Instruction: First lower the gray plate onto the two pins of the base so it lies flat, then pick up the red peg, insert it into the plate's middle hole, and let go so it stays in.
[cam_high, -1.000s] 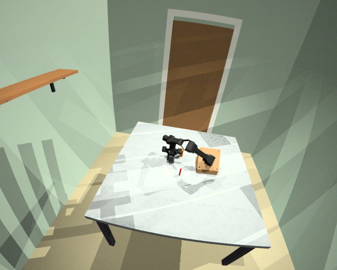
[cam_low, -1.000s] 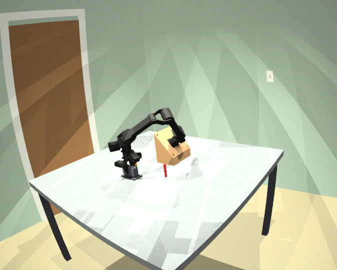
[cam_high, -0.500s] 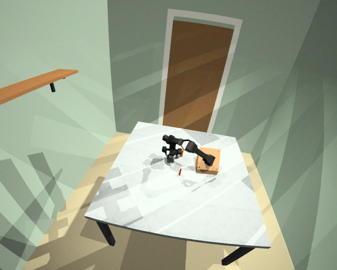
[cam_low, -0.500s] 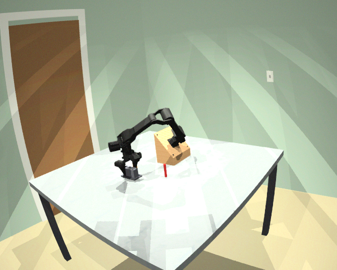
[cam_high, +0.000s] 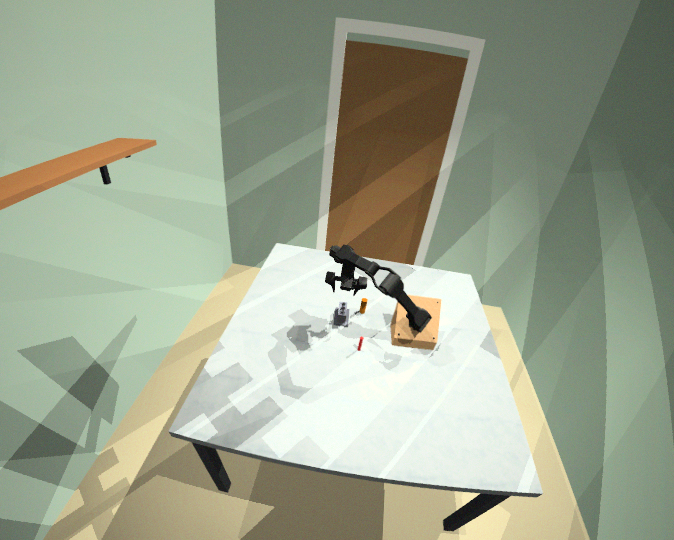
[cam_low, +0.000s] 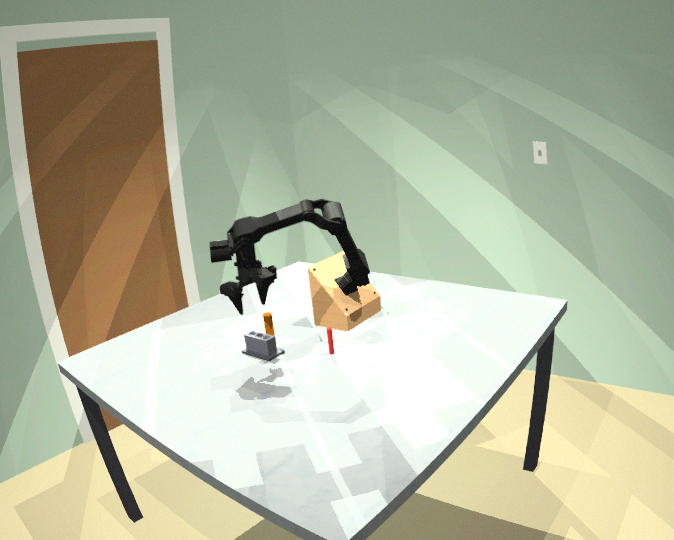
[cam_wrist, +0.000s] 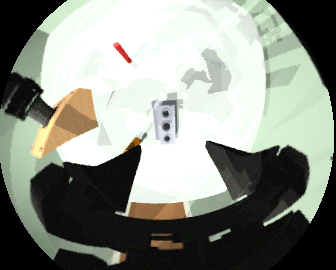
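Now: gripper tip 110 mm past the red peg, 190 mm to the right of it and 100 mm above it. From my gripper tip the other things lie so: orange peg: 100 mm behind, 60 mm to the right, 100 mm below; base: 10 mm behind, 10 mm to the left, 130 mm below; gray plate: 10 mm behind, 100 mm below.
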